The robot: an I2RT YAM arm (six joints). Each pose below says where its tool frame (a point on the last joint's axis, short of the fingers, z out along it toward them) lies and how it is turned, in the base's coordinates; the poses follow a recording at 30 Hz.
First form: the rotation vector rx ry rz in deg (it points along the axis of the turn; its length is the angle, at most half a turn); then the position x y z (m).
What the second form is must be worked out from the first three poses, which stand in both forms.
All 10 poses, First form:
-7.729 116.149 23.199 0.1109 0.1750 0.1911
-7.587 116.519 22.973 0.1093 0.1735 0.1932
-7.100 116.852 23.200 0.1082 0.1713 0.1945
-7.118 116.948 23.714 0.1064 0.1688 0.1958
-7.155 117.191 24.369 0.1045 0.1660 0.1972
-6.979 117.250 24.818 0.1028 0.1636 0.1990
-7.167 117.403 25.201 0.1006 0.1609 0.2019
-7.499 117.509 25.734 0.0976 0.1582 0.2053
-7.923 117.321 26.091 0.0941 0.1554 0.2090
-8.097 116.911 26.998 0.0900 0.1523 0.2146
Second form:
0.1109 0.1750 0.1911 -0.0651 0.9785 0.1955 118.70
0.1093 0.1735 0.1932 -0.0638 0.9791 0.1930 119.00
0.1082 0.1713 0.1945 -0.0595 0.9791 0.1944 119.34
0.1064 0.1688 0.1958 -0.0595 0.9783 0.1984 119.54
0.1045 0.1660 0.1972 -0.0597 0.9773 0.2032 119.91
0.1028 0.1636 0.1990 -0.0581 0.9767 0.2067 120.05
0.1006 0.1609 0.2019 -0.0596 0.9760 0.2095 120.29
0.0976 0.1582 0.2053 -0.0622 0.9750 0.2135 120.53
0.0941 0.1554 0.2090 -0.0658 0.9740 0.2166 120.45
0.0900 0.1523 0.2146 -0.0673 0.9721 0.2245 120.26

